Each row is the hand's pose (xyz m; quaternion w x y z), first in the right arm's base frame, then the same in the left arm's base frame.
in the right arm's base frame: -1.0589 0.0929 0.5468 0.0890 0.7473 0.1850 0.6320
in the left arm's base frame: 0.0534 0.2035 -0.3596 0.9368 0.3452 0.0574 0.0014
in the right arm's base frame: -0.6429 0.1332 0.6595 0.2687 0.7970 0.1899 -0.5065
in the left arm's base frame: 0.2709 0.0142 -0.0368 0.3372 0.1833 -0.7656 -0.5163
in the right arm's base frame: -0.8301 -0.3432 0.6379 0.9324 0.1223 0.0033 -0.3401
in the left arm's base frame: 0.0326 0.4541 0.0735 0.2066 -0.6291 -0.2681 -0.6998
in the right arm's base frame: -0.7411 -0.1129 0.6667 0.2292 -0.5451 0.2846 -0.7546
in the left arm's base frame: 0.1639 0.2502 0.0190 0.7800 0.2164 0.0865 0.5808
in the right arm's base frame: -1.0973 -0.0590 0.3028 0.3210 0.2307 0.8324 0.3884
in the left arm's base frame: -0.2305 0.2293 -0.3069 0.4733 0.3842 0.4419 -0.6581
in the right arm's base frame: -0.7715 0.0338 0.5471 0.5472 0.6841 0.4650 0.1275
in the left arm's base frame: 0.1023 0.1036 -0.0881 0.7310 0.1467 -0.1386 -0.6519
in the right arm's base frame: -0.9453 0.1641 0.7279 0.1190 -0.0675 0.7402 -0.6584
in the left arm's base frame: 0.2699 0.1727 -0.3050 0.4453 -0.3137 0.1560 0.8240
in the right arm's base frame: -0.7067 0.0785 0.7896 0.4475 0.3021 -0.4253 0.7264
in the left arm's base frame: 0.3524 0.1439 -0.0592 0.8370 -0.4342 0.1990 0.2672
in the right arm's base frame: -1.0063 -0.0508 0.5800 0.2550 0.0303 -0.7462 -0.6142
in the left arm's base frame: 0.0439 0.2989 -0.2358 0.2286 0.6566 0.7026 -0.1518
